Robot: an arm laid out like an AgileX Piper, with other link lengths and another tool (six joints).
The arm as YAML. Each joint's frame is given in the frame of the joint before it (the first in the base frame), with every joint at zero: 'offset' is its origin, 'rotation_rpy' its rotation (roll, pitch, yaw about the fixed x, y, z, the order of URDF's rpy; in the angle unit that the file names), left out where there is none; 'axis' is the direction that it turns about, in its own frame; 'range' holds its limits. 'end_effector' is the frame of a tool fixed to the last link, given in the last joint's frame.
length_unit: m
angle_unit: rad
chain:
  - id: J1
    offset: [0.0, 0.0, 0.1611]
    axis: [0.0, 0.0, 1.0]
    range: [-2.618, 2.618]
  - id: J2
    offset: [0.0, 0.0, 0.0]
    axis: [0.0, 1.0, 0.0]
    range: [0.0, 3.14]
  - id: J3
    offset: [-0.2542, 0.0, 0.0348]
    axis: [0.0, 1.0, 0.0]
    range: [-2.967, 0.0]
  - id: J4
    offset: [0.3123, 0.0, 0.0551]
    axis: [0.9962, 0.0, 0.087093]
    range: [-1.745, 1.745]
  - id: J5
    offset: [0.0, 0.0, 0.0]
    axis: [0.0, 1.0, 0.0]
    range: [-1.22, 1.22]
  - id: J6
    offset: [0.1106, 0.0, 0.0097]
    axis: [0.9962, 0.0, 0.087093]
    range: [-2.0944, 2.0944]
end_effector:
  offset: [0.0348, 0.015, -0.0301]
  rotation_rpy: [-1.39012, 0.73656, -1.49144]
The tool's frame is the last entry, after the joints.
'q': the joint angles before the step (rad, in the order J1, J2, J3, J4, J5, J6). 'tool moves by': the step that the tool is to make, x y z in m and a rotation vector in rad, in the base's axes. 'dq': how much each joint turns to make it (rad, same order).
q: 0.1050 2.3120 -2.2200 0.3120 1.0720 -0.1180
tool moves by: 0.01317 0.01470 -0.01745 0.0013 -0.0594 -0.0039
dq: 0.0270 0.0380 0.0000 -0.0050 -0.1020 0.0000
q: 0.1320 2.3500 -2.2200 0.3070 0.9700 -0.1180
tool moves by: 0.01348 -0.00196 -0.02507 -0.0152 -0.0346 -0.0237
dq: 0.0000 0.0490 0.0000 -0.0180 -0.0851 0.0000
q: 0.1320 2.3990 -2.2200 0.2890 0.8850 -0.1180
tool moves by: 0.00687 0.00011 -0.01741 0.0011 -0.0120 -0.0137
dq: 0.0000 0.0340 0.0000 0.0010 -0.0480 -0.0001
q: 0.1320 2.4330 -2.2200 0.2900 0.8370 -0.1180
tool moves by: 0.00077 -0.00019 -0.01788 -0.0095 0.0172 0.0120
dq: 0.0000 0.0310 0.0000 0.0040 -0.0090 -0.0190
